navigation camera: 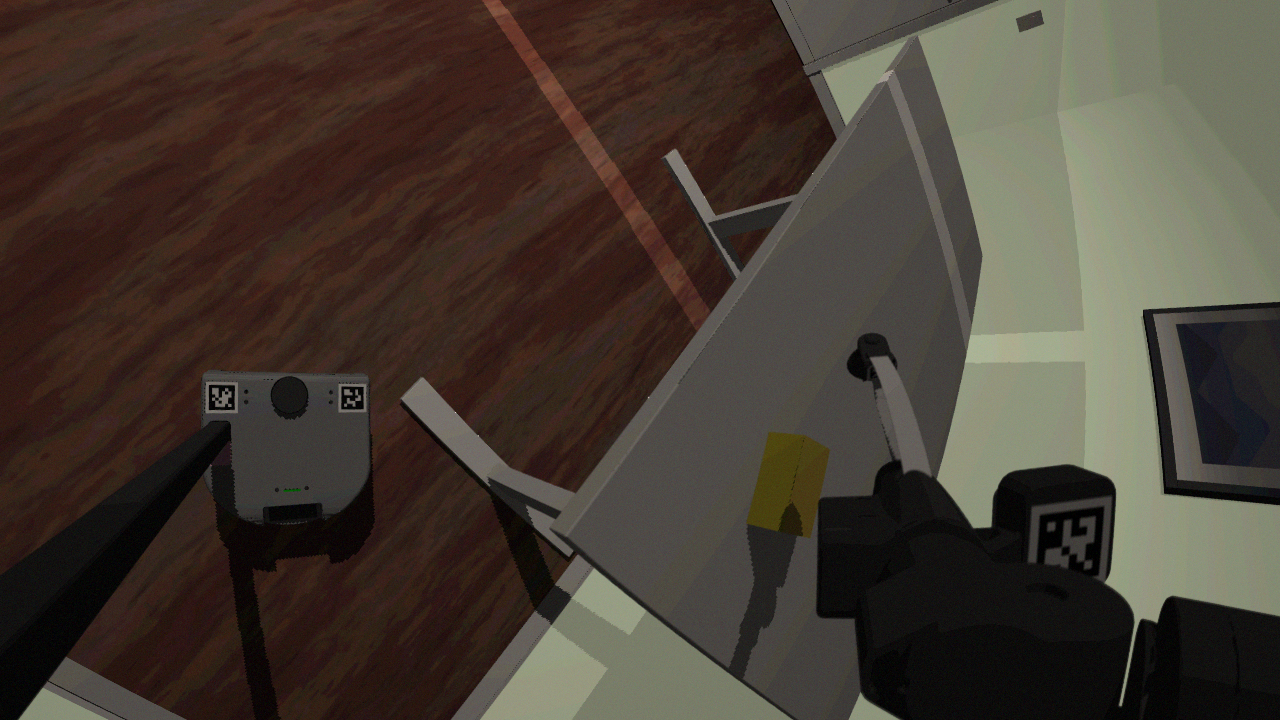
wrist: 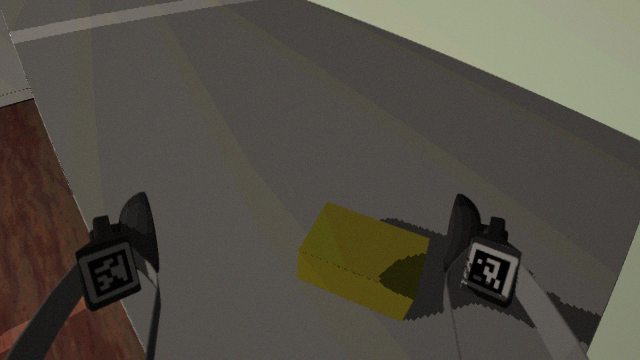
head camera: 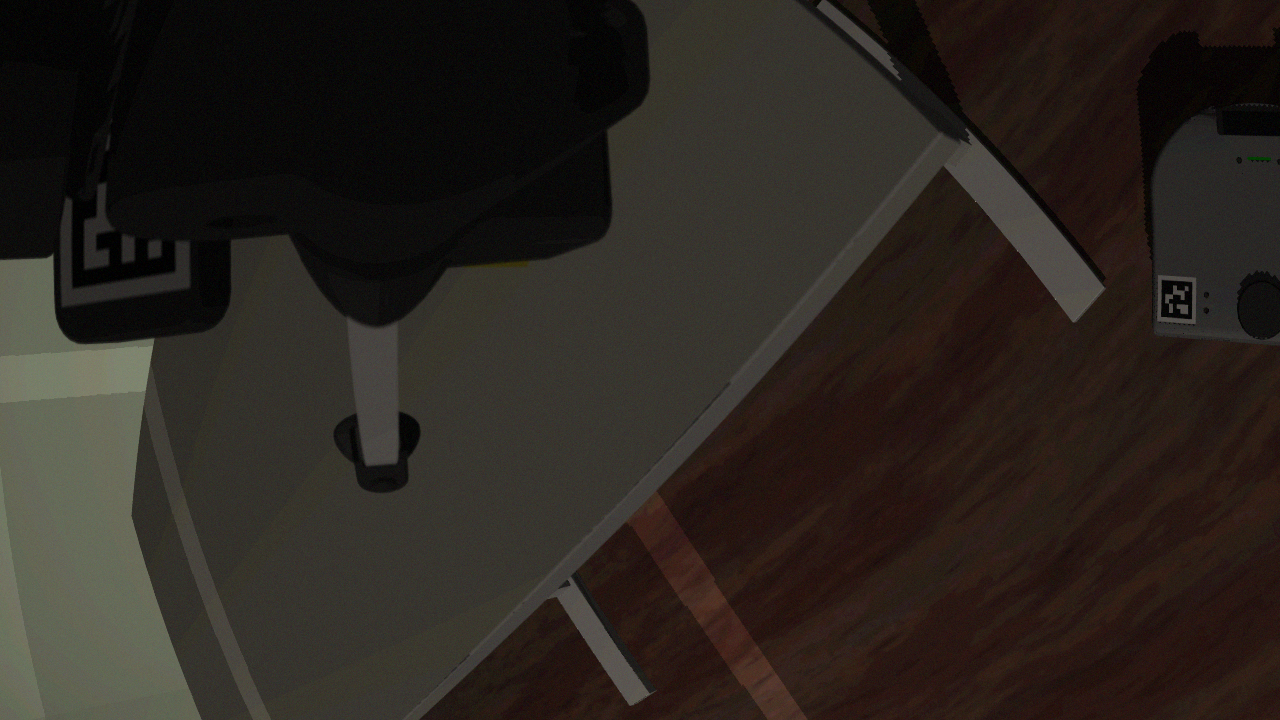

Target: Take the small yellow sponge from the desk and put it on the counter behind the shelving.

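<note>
The yellow sponge lies on the grey desk. A thin yellow sliver of it shows below the wrist in the head view. My gripper is open, with nothing held, and stands over the desk. In the wrist view the sponge appears between the wide-spread fingers, nearer the right fingertip, and a shadow falls on its right end. The fingers are seen edge-on in the head and navigation views, so their spread is hard to judge there. The counter and shelving do not show.
My base stands on the wooden floor beside the desk's long edge. Desk legs stick out over the floor. A pale wall runs behind the desk, with a framed picture.
</note>
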